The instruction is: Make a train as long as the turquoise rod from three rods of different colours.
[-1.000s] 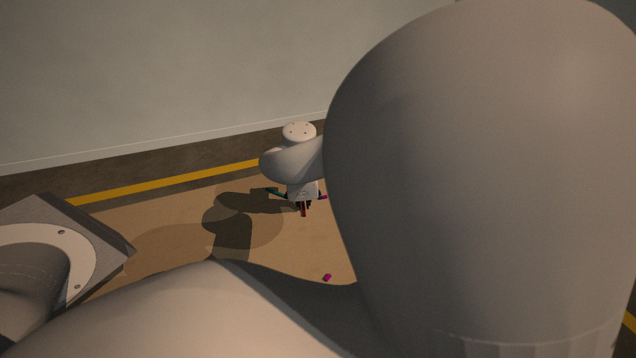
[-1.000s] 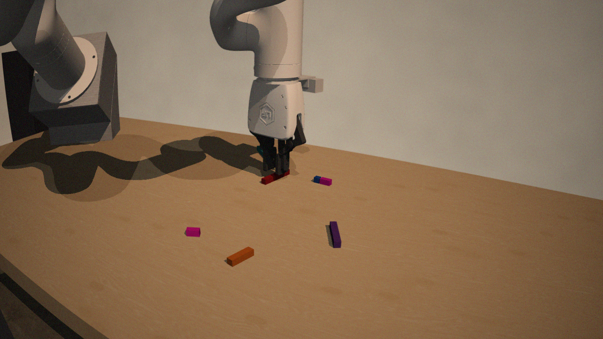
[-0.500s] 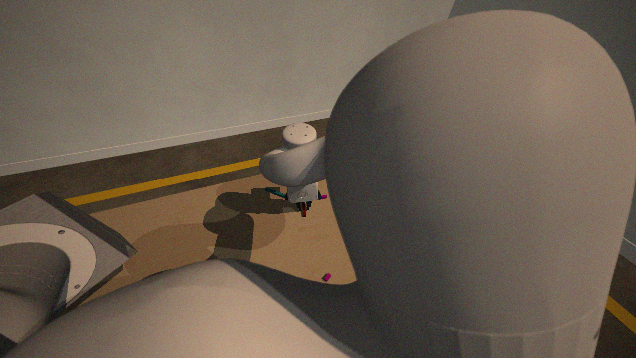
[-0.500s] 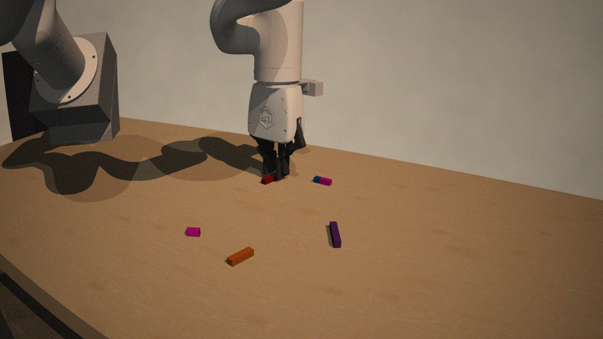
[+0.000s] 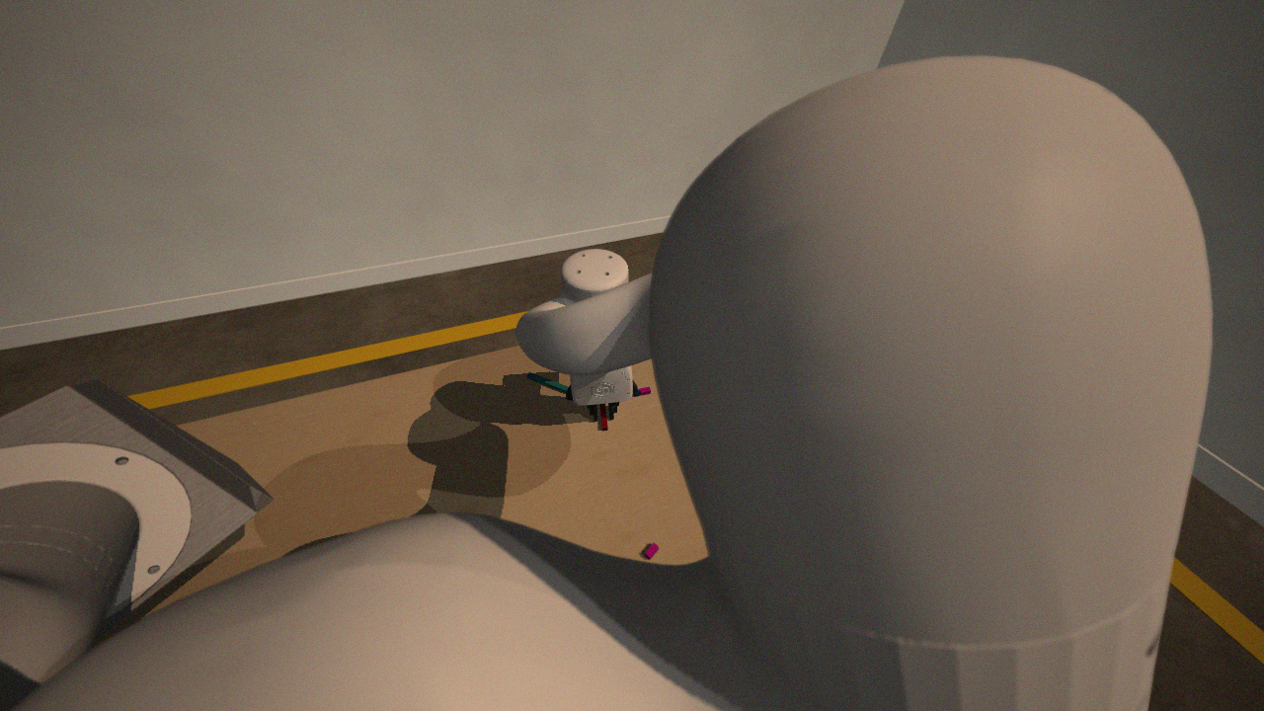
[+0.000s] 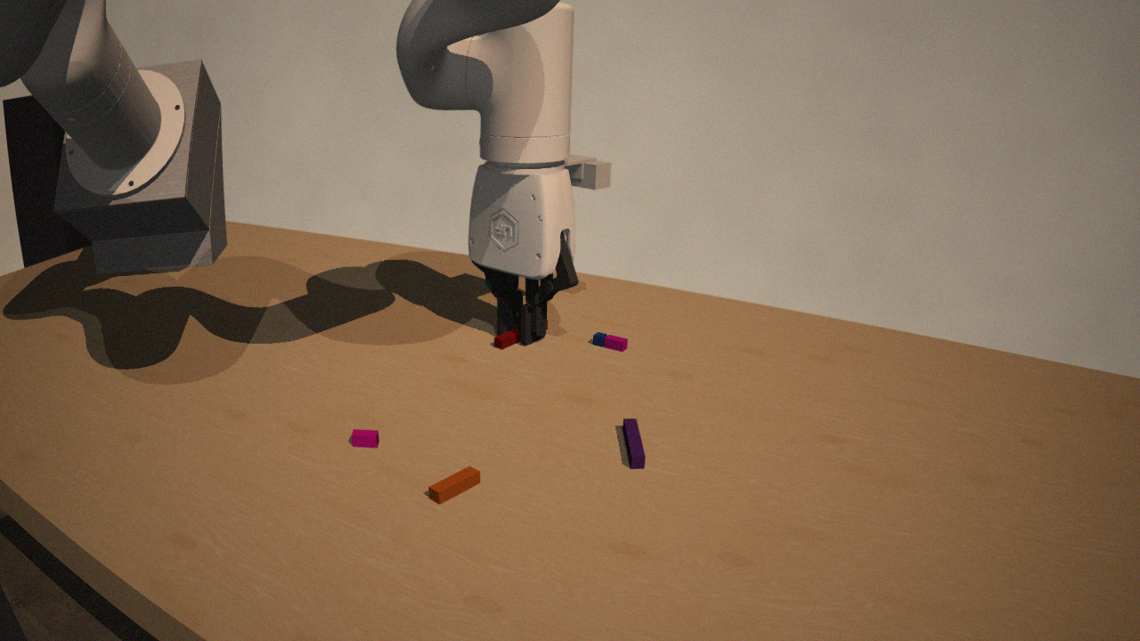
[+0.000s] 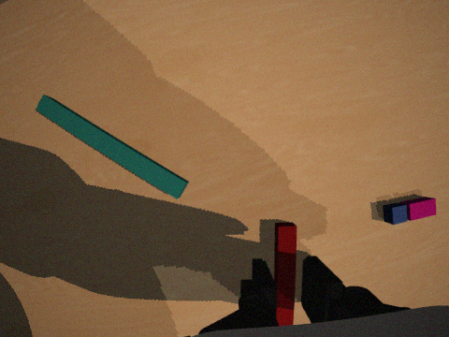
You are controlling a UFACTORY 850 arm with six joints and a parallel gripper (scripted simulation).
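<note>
Right now the red rod is 20 mm below my hand. From my hand the other things lie so: purple rod 210 mm to the right, 110 mm ahead, 20 mm below; turquoise rod 120 mm to the left, 40 mm behind, 20 mm below; blue rod 80 mm ahead, 20 mm below, 10 mm to the right.
</note>
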